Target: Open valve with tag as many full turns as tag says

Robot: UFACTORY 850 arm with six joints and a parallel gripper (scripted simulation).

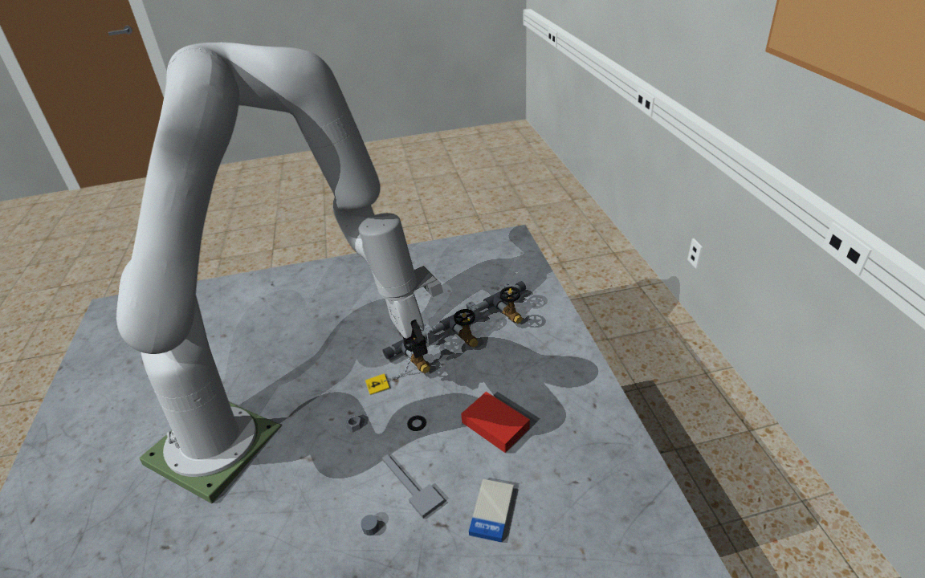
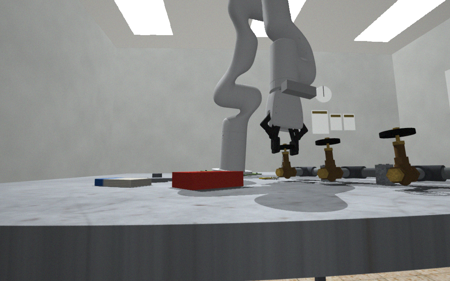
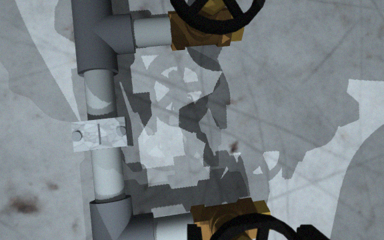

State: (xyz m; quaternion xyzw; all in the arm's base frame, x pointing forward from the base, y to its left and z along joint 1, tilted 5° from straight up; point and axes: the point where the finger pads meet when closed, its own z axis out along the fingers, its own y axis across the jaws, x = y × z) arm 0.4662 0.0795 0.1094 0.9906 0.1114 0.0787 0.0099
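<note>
Now: the yellow tag 90 mm below my hand, 90 mm behind it and 20 mm to the right of it. Round my hand: black washer: 160 mm to the right, 90 mm below, 30 mm behind; red block: 210 mm to the right, 130 mm ahead, 80 mm below; grey nut: 170 mm behind, 120 mm to the right, 80 mm below.
</note>
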